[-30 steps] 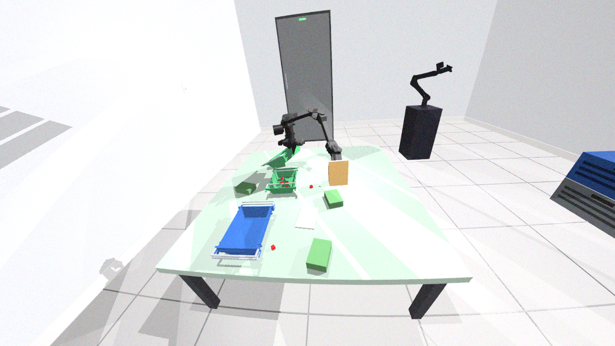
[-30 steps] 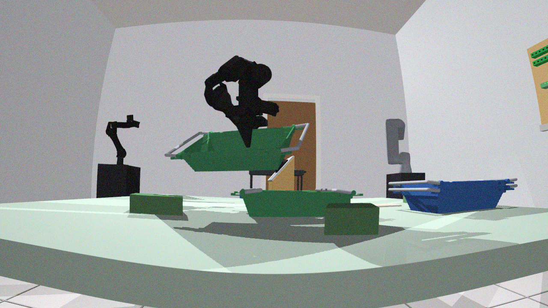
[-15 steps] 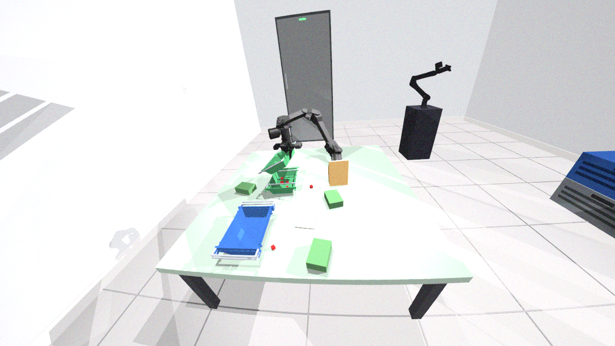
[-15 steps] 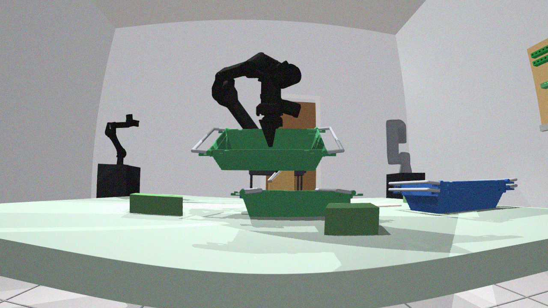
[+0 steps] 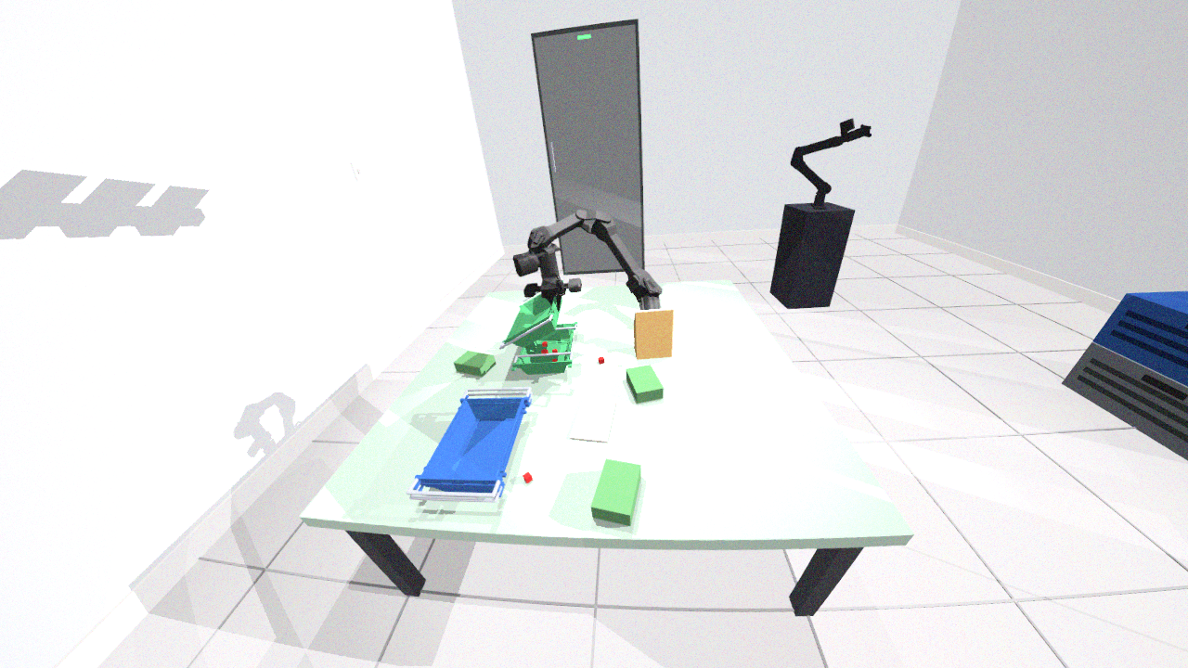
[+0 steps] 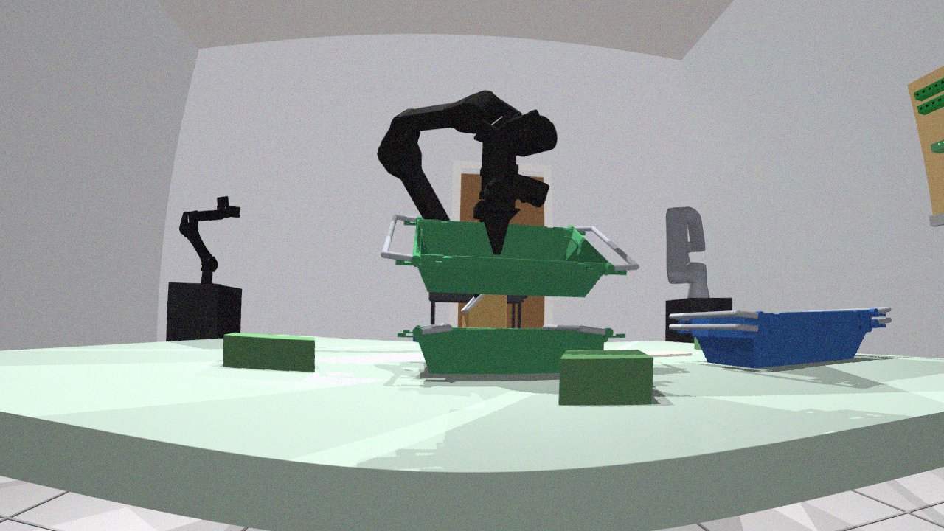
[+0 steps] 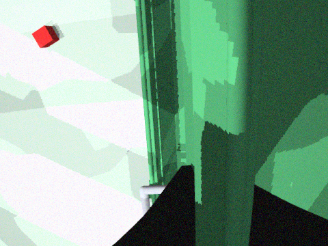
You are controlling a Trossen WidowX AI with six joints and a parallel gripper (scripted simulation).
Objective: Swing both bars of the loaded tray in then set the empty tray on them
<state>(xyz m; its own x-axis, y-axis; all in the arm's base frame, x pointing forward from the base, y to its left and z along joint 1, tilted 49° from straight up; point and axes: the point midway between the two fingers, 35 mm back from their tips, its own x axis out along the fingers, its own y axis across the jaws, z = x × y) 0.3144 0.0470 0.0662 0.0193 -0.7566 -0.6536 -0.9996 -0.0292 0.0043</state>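
Right now my gripper tip is 80 mm short of the green tray. Round my gripper tip: beige card 340 mm to the left, 170 mm below, 120 mm behind.
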